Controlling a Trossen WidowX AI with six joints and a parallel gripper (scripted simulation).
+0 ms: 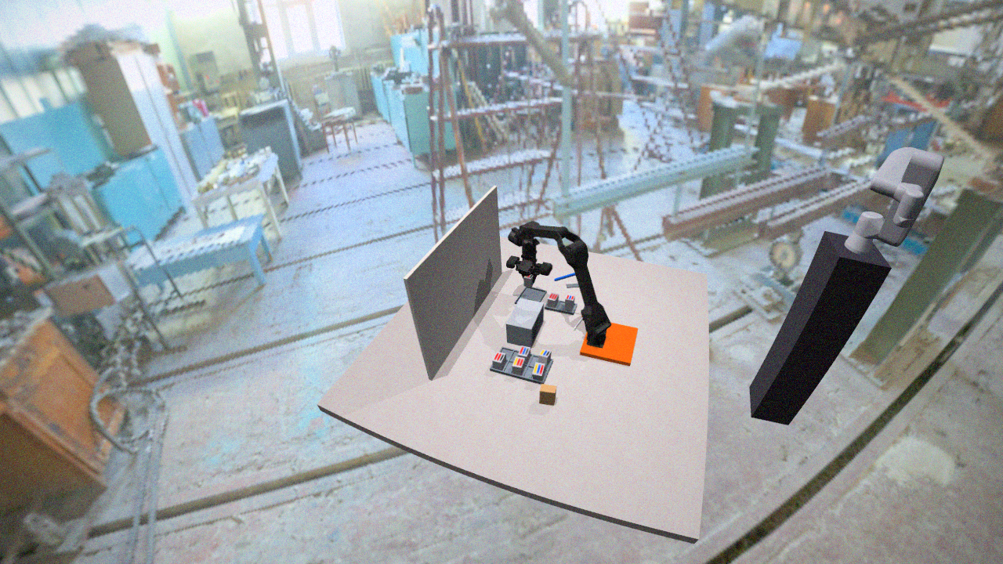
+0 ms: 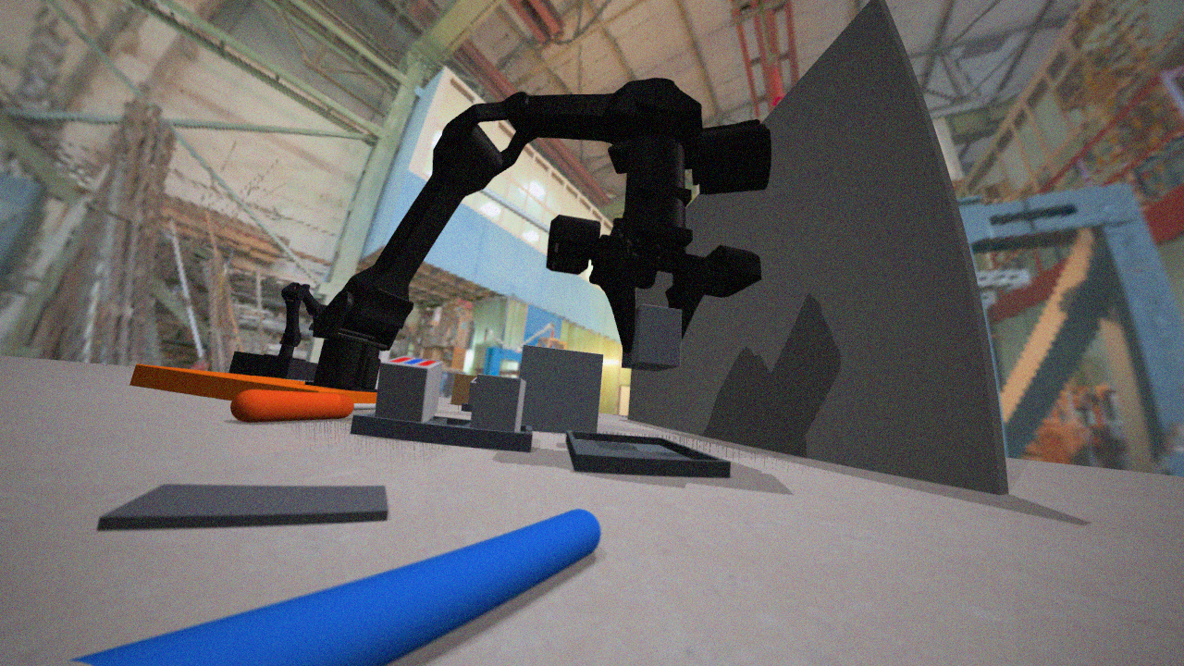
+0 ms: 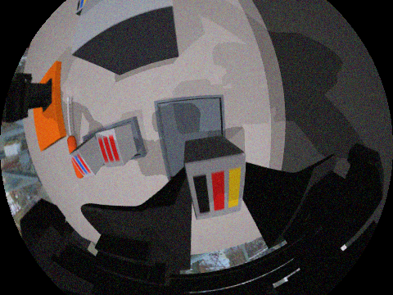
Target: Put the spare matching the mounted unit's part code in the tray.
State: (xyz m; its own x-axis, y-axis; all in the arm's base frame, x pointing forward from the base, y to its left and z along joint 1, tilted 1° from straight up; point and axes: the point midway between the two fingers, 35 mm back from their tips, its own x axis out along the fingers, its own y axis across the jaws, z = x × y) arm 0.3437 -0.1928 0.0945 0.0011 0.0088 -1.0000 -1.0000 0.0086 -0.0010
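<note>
My gripper tip is now 10 mm past the dark tray, 10 mm to the right of it and 80 mm above it. Round my gripper tip: rack (150 mm behind, 20 mm to the left, 70 mm below); then grey spare block (20 mm above); then mounted unit (60 mm behind, 220 mm to the left, 30 mm below).
</note>
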